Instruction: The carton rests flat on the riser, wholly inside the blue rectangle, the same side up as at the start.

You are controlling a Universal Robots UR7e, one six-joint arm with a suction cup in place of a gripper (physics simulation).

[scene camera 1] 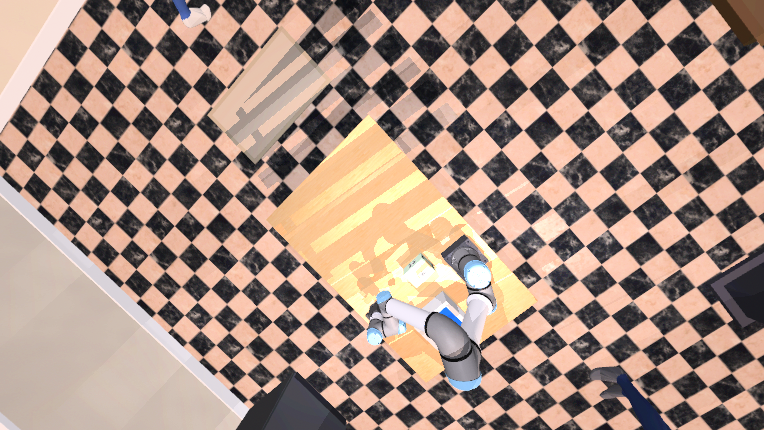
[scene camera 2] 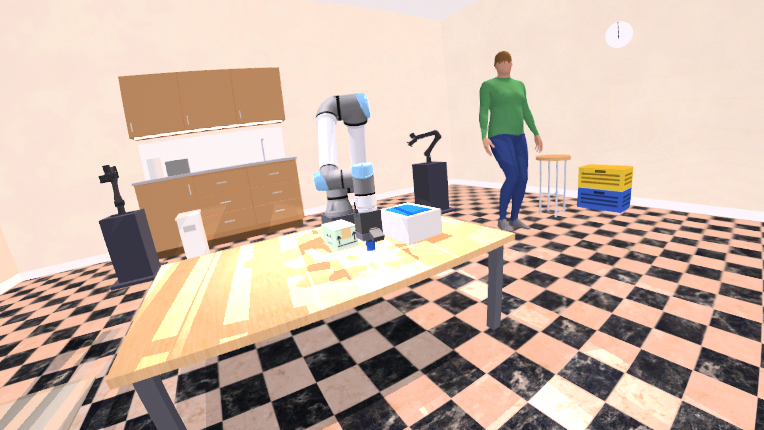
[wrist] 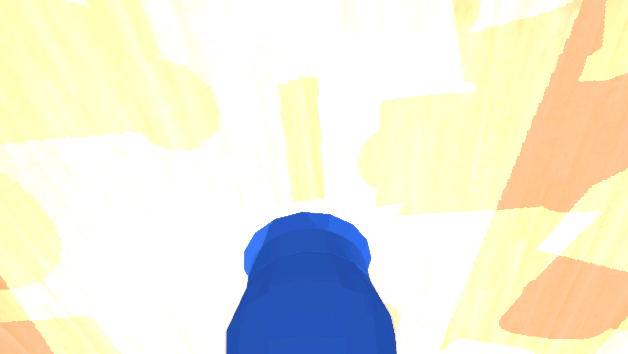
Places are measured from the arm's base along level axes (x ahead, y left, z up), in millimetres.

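Pixels of known places: hand at its tool point: (scene camera 2: 371, 249) (wrist: 307, 264); arm's base at its link origin: (scene camera 1: 464, 259) (scene camera 2: 339, 213).
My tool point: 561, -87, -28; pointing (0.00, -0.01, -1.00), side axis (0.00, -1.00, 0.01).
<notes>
Ahead of a thing's pixels: the offset from my tool point to its middle, as dx, dy, dz. Level surfaces: height alone.
The pale green carton @(-316, -10, -15) (scene camera 1: 418, 269) (scene camera 2: 340, 235) sits on the table top beside the riser and apart from it, with arrows on one side pointing up. The white riser @(-217, +311, -4) (scene camera 1: 439, 302) (scene camera 2: 411, 227) stands at the table's far end. The blue rectangle @(-217, +311, +56) (scene camera 1: 450, 315) (scene camera 2: 408, 209) is on its top, and nothing rests on it. My gripper, a blue suction cup (scene camera 2: 370, 245) (wrist: 307, 240), points down over the table in front of the gap between carton and riser. It is shut, with nothing on it. In scene camera 1 the cup is hidden under the wrist, and the arm covers part of the riser.
The wooden table @(dz -64) (scene camera 1: 342, 186) (scene camera 2: 213, 299) carries the arm's base (scene camera 1: 454, 253). The forearm (scene camera 1: 408, 312) passes over the riser. A person (scene camera 2: 503, 117) stands behind the table, near a stool (scene camera 2: 553, 158) and stacked crates (scene camera 2: 604, 186). Two dark pedestals (scene camera 2: 128, 245) (scene camera 2: 430, 184) hold small arms.
</notes>
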